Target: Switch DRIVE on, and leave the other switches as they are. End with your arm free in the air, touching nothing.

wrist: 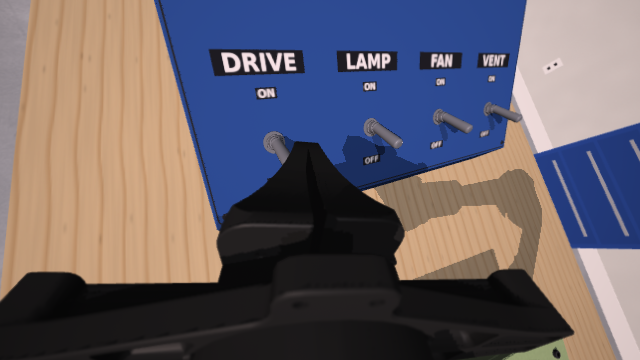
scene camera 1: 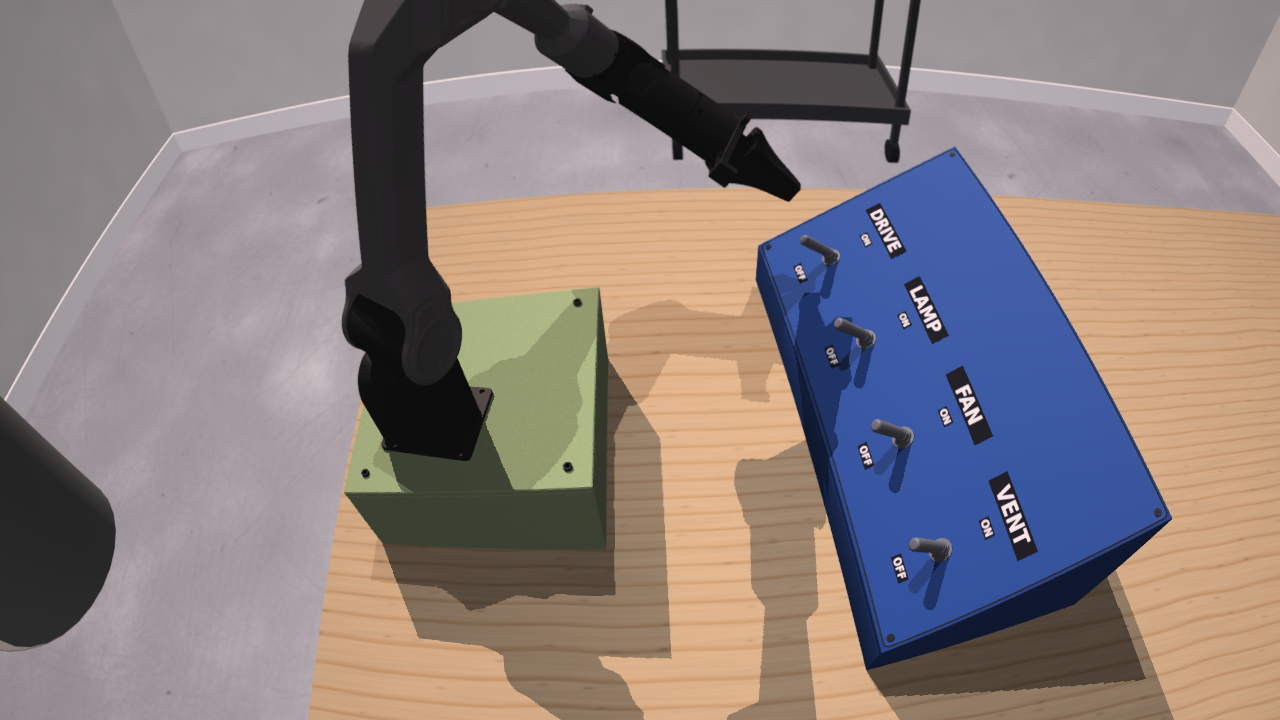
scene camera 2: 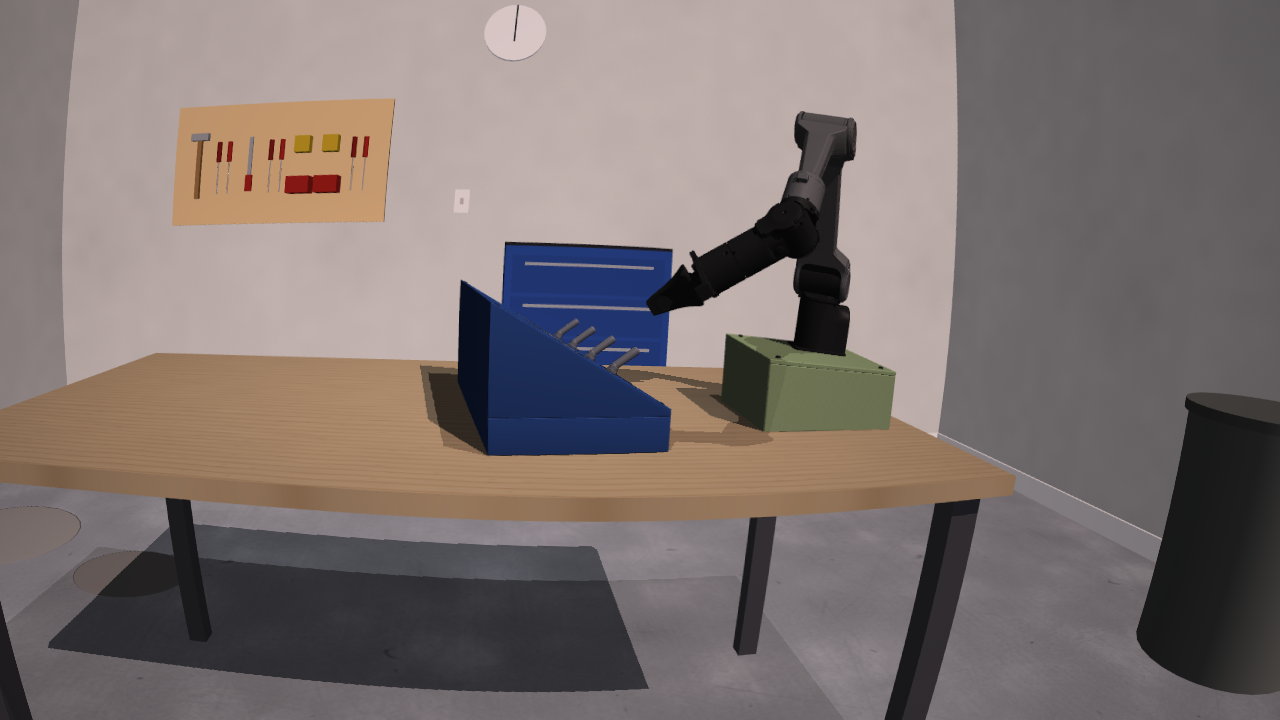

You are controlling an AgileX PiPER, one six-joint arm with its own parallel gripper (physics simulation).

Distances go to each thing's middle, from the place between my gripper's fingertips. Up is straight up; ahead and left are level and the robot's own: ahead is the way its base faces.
Now: the blue sloped switch panel [scene camera 1: 1016, 457] 17 cm ahead of my hand, 14 cm to the right of it and 10 cm below it.
